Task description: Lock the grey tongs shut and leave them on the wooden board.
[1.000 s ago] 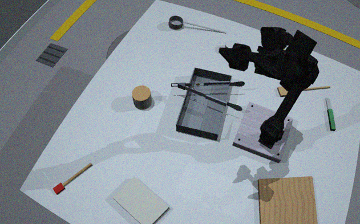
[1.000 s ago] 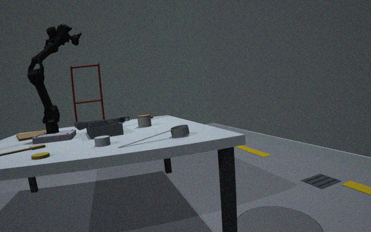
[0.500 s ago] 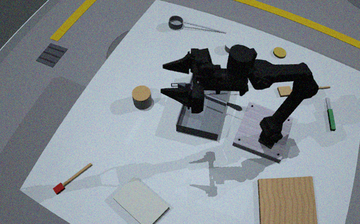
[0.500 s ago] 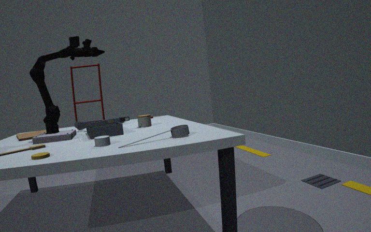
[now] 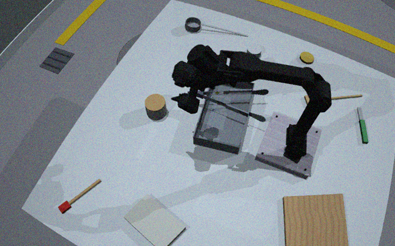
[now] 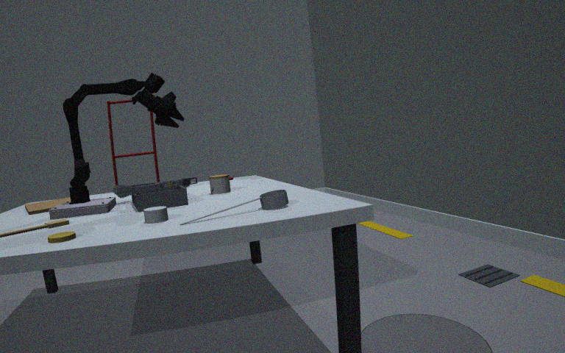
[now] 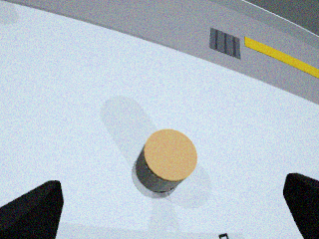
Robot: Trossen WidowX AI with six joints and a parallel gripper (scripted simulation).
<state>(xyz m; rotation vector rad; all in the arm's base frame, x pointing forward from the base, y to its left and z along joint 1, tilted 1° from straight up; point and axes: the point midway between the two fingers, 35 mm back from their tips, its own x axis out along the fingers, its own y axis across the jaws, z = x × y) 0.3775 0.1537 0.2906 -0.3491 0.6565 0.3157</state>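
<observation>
My gripper tip is 230 mm above the yellow slider, 200 mm to the left of it and 30 mm past it. From my gripper tip the other things lie so: pale slab 340 mm to the left, 280 mm below, 150 mm behind; then wooden board 660 mm behind, 290 mm below, 80 mm to the left; then roasting tin 270 mm below, 160 mm to the right, 100 mm behind.
</observation>
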